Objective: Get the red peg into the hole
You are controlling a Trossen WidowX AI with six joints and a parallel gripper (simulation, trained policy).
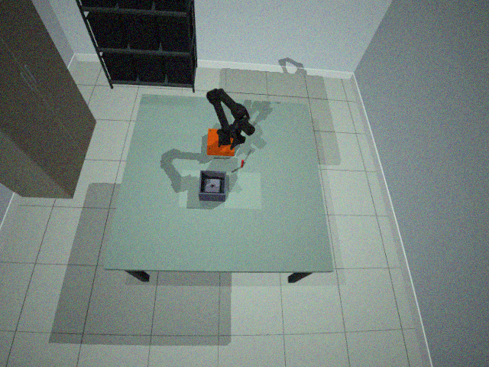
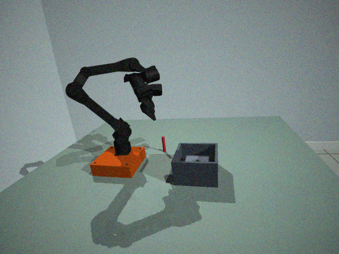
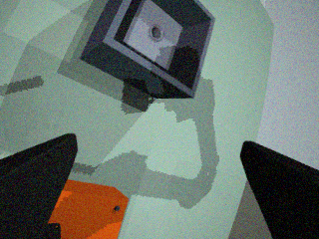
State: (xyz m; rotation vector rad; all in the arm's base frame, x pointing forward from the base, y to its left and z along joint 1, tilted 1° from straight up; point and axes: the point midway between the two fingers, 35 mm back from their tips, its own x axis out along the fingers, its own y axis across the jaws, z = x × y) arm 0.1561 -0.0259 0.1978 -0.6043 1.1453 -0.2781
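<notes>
The red peg lies 1 cm ahead of my gripper tip, 12 cm to the left of it and 18 cm below it. Also, from my gripper tip: dark grey box (15 cm ahead, 10 cm to the right, 20 cm below); grey plate (15 cm ahead, 10 cm to the right, 18 cm below).
</notes>
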